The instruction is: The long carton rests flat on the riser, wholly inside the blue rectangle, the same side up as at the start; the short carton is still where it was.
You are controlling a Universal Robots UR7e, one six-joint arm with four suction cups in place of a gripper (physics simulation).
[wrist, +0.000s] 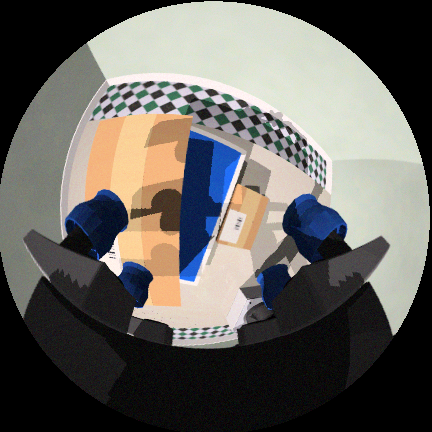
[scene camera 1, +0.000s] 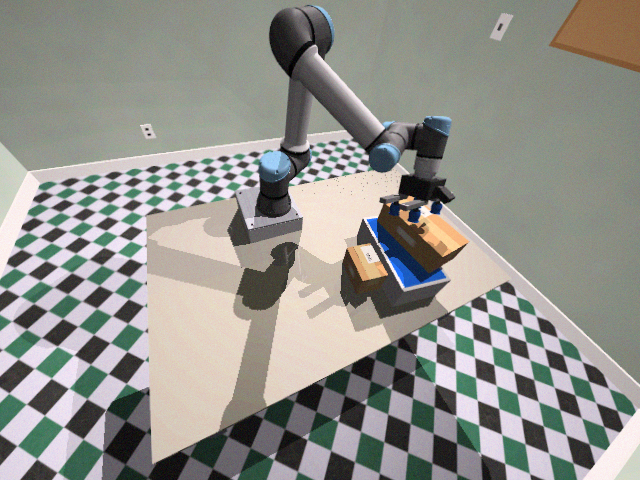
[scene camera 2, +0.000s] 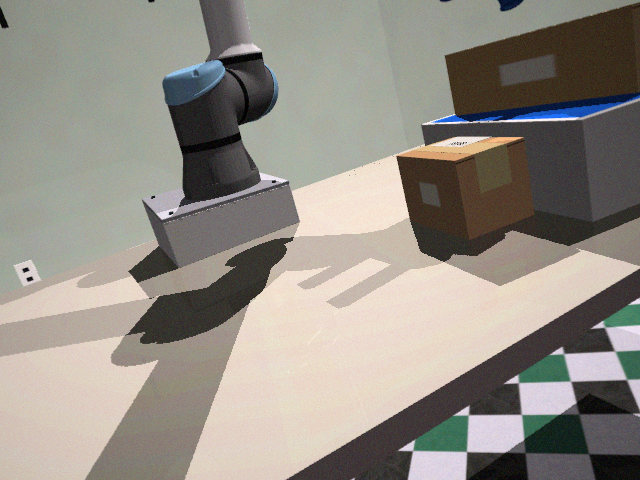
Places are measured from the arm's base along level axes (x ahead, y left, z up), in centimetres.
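Where they show: hand, its tool point: (wrist: 204,255) (scene camera 1: 414,213); arm's base, origin of its link: (wrist: 257,312) (scene camera 1: 274,204) (scene camera 2: 223,187).
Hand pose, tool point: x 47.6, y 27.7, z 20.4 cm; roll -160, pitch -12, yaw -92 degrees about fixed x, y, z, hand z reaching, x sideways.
Things, the pixels of their top centre, and the offset from my tool point. Level surfaces: height alone.
- long carton, centre of its top: (wrist: 124,221) (scene camera 2: 552,25) (scene camera 1: 424,220) dx +1.3, dy +9.2, dz -7.3 cm
- grey riser, centre of its top: (scene camera 2: 539,104) (wrist: 177,207) (scene camera 1: 403,246) dx +1.6, dy +2.1, dz -17.6 cm
- blue rectangle, centre of its top: (scene camera 2: 539,104) (wrist: 177,207) (scene camera 1: 403,246) dx +1.6, dy +2.1, dz -17.6 cm
- short carton, centre of its top: (scene camera 2: 454,147) (wrist: 245,219) (scene camera 1: 366,260) dx -2.0, dy -14.2, dz -19.3 cm
- beige table, height of its surface: dz -29.7 cm
The long carton (scene camera 1: 424,234) (scene camera 2: 542,67) (wrist: 137,169) lies flat on the grey riser (scene camera 1: 413,295) (scene camera 2: 558,165). It sits along the far side of the blue rectangle (scene camera 1: 408,260) (scene camera 2: 569,110) (wrist: 209,169), and part of it appears to reach past the blue area's edge. A wide blue strip shows bare beside it. The short carton (scene camera 1: 367,263) (scene camera 2: 465,186) (wrist: 241,221) stands on the table against the riser's near side. My suction gripper (scene camera 1: 414,207) (wrist: 205,250) hangs a little above the long carton's back end, apart from it, holding nothing.
The arm's grey base block (scene camera 1: 269,222) (scene camera 2: 222,222) stands at the back of the beige table (scene camera 1: 216,320) (scene camera 2: 361,330). Checkered floor (scene camera 1: 465,403) surrounds the table. The riser is close to the table's right edge.
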